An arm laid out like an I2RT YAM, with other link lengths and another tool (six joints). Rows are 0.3 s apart.
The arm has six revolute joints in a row. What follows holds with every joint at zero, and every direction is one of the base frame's. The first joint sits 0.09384 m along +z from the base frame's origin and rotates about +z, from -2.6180 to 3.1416 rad. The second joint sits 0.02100 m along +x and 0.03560 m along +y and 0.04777 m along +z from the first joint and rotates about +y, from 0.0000 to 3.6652 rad. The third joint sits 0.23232 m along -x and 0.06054 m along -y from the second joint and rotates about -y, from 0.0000 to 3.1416 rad. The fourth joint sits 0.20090 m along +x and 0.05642 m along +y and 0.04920 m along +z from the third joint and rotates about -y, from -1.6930 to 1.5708 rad. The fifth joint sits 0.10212 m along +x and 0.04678 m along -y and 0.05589 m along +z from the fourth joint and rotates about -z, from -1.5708 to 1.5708 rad. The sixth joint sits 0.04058 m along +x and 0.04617 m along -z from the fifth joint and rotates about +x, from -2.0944 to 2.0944 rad. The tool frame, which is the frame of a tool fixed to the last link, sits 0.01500 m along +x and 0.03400 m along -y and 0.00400 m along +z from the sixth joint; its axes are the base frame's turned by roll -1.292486, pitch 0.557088 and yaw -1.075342 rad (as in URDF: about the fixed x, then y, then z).
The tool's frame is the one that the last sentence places.
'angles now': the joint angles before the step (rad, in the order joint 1, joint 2, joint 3, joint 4, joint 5, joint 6). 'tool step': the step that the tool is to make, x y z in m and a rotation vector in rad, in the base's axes. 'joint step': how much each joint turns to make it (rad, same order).
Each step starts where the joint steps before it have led.
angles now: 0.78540 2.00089 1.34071 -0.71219 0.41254 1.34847
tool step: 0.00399 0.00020 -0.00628 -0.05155 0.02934 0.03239
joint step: -0.00329 0.04713 0.03528 -0.02853 0.00922 -0.04146
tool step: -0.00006 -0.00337 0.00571 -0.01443 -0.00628 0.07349
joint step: 0.00022 -0.03713 -0.03457 0.02533 0.00191 -0.08191
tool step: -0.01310 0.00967 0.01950 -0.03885 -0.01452 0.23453
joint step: 0.06786 -0.09457 -0.05537 0.01971 0.00067 -0.18740
